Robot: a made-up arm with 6 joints. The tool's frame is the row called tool.
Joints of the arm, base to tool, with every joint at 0 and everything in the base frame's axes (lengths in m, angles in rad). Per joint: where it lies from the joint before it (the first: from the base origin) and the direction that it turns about. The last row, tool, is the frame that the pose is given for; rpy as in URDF.
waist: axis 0 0 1 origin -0.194 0.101 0.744
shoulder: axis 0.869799 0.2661 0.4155 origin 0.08 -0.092 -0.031
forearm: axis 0 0 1 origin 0.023 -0.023 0.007
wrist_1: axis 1 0 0 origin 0.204 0.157 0.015
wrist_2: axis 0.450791 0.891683 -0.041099 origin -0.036 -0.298 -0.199
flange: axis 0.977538 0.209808 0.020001 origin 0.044 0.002 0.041
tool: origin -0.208 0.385 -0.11 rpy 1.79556 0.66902 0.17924
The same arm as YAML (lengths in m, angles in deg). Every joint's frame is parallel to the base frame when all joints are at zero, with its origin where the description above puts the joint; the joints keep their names.
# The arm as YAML. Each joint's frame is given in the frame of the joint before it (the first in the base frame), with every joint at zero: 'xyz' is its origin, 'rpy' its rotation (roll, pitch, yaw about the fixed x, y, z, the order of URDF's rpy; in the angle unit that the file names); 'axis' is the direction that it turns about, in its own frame. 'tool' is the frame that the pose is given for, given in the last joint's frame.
units:
  length: m
  angle: deg
joints:
  - name: waist
    type: revolute
    origin:
      xyz: [-0.194, 0.101, 0.744]
      rpy: [0.0, 0.0, 0.0]
    axis: [0.0, 0.0, 1.0]
  - name: shoulder
    type: revolute
    origin:
      xyz: [0.08, -0.092, -0.031]
      rpy: [0.0, 0.0, 0.0]
    axis: [0.869799, 0.2661, 0.4155]
  - name: forearm
    type: revolute
    origin:
      xyz: [0.023, -0.023, 0.007]
      rpy: [0.0, 0.0, 0.0]
    axis: [0.0, 0.0, 1.0]
  - name: wrist_1
    type: revolute
    origin:
      xyz: [0.204, 0.157, 0.015]
      rpy: [0.0, 0.0, 0.0]
    axis: [1.0, 0.0, 0.0]
  - name: wrist_2
    type: revolute
    origin:
      xyz: [-0.036, -0.298, -0.199]
      rpy: [0.0, 0.0, 0.0]
    axis: [0.450791, 0.891683, -0.041099]
  - name: flange
    type: revolute
    origin:
      xyz: [0.044, 0.002, 0.041]
      rpy: [0.0, 0.0, 0.0]
    axis: [0.977538, 0.209808, 0.020001]
tool:
  origin:
    xyz: [-0.208, 0.385, -0.11]
    rpy: [102.88, 38.33, 10.27]

